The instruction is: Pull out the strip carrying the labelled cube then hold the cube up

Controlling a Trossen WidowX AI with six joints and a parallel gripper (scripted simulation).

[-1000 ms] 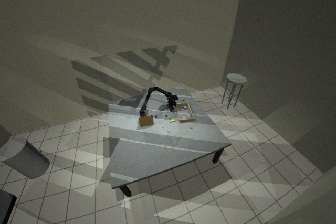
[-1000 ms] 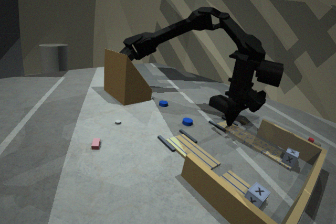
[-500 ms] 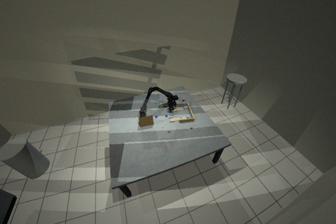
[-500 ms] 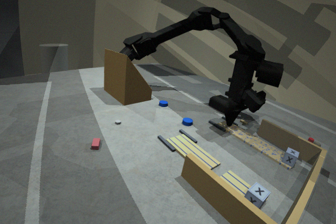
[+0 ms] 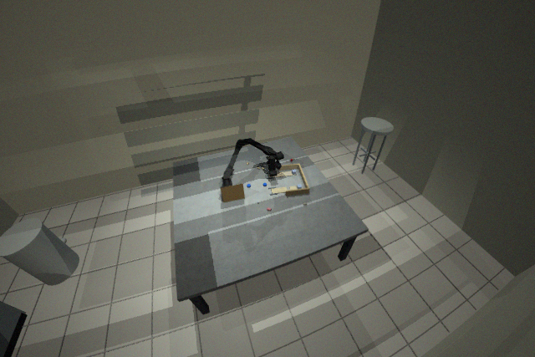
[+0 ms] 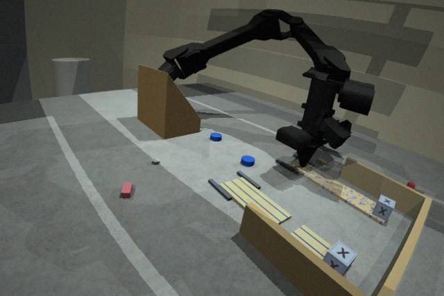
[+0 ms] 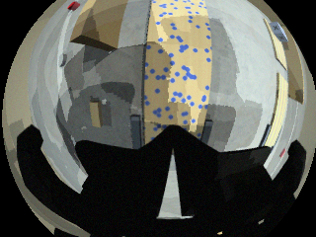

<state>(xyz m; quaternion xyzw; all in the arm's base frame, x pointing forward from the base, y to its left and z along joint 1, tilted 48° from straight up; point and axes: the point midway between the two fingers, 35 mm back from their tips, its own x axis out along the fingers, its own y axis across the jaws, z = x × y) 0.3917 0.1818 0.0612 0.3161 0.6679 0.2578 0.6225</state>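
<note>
My gripper tip is now 9 cm short of the dotted strip and 1 cm to the left of it. Round my gripper tip: pink block (12 cm behind, 36 cm to the right).
</note>
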